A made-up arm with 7 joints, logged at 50 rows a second.
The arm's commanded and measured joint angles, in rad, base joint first. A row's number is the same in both.
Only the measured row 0 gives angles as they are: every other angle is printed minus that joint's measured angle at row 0.
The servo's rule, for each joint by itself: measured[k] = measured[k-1] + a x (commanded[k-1-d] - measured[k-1]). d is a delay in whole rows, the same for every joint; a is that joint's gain. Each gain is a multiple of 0.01, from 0.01 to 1. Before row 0 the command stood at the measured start. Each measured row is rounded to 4 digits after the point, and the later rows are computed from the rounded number. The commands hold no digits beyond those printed.
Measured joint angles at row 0:
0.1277 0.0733 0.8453 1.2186 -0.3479 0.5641 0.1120
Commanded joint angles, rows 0 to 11:
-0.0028 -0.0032 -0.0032 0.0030 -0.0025 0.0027 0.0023
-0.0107 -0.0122 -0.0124 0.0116 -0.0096 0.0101 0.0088
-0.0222 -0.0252 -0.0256 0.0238 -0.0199 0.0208 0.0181
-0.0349 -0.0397 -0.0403 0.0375 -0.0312 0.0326 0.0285
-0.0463 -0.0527 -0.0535 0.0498 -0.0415 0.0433 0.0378
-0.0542 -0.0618 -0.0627 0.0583 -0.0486 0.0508 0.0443
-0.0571 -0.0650 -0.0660 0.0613 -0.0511 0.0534 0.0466
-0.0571 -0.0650 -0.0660 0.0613 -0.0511 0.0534 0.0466
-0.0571 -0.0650 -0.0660 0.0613 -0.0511 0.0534 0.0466
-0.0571 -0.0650 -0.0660 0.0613 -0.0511 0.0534 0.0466
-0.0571 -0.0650 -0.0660 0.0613 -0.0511 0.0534 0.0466
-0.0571 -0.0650 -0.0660 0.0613 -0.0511 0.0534 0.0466
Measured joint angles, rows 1 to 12:
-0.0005 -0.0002 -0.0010 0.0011 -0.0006 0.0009 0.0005
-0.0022 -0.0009 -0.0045 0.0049 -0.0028 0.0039 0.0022
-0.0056 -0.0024 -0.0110 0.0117 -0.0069 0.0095 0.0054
-0.0106 -0.0046 -0.0201 0.0210 -0.0127 0.0171 0.0100
-0.0167 -0.0075 -0.0305 0.0314 -0.0196 0.0257 0.0156
-0.0231 -0.0108 -0.0405 0.0411 -0.0266 0.0340 0.0213
-0.0289 -0.0141 -0.0484 0.0484 -0.0325 0.0404 0.0264
-0.0337 -0.0172 -0.0539 0.0530 -0.0370 0.0447 0.0304
-0.0377 -0.0201 -0.0577 0.0560 -0.0404 0.0476 0.0336
-0.0410 -0.0228 -0.0603 0.0579 -0.0430 0.0495 0.0362
-0.0437 -0.0253 -0.0621 0.0591 -0.0449 0.0508 0.0383
-0.0460 -0.0277 -0.0633 0.0599 -0.0464 0.0517 0.0400
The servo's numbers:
d 0
a 0.17 0.06 0.31 0.36 0.24 0.33 0.20

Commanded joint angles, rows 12 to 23:
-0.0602 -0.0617 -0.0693 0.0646 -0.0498 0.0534 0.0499
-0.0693 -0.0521 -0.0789 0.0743 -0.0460 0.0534 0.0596
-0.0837 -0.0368 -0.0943 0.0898 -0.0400 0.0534 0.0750
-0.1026 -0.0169 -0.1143 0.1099 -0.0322 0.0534 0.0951
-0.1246 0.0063 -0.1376 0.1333 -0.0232 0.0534 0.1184
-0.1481 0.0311 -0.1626 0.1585 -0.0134 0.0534 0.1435
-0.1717 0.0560 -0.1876 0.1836 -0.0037 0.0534 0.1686
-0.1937 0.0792 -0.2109 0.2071 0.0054 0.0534 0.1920
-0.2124 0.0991 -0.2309 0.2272 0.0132 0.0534 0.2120
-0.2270 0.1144 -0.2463 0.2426 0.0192 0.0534 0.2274
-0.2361 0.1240 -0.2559 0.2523 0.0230 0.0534 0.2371
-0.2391 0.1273 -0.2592 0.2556 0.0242 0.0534 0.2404
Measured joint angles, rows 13 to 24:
-0.0484 -0.0297 -0.0652 0.0616 -0.0472 0.0523 0.0420
-0.0520 -0.0310 -0.0694 0.0662 -0.0469 0.0527 0.0455
-0.0574 -0.0313 -0.0771 0.0747 -0.0452 0.0529 0.0514
-0.0651 -0.0304 -0.0886 0.0874 -0.0421 0.0531 0.0601
-0.0752 -0.0282 -0.1038 0.1039 -0.0376 0.0532 0.0718
-0.0876 -0.0246 -0.1220 0.1236 -0.0318 0.0533 0.0861
-0.1019 -0.0198 -0.1423 0.1452 -0.0251 0.0533 0.1026
-0.1175 -0.0139 -0.1636 0.1675 -0.0178 0.0533 0.1205
-0.1336 -0.0071 -0.1845 0.1890 -0.0104 0.0533 0.1388
-0.1495 0.0002 -0.2037 0.2083 -0.0033 0.0533 0.1565
-0.1642 0.0076 -0.2199 0.2241 0.0030 0.0533 0.1726
-0.1769 0.0148 -0.2321 0.2354 0.0081 0.0533 0.1862

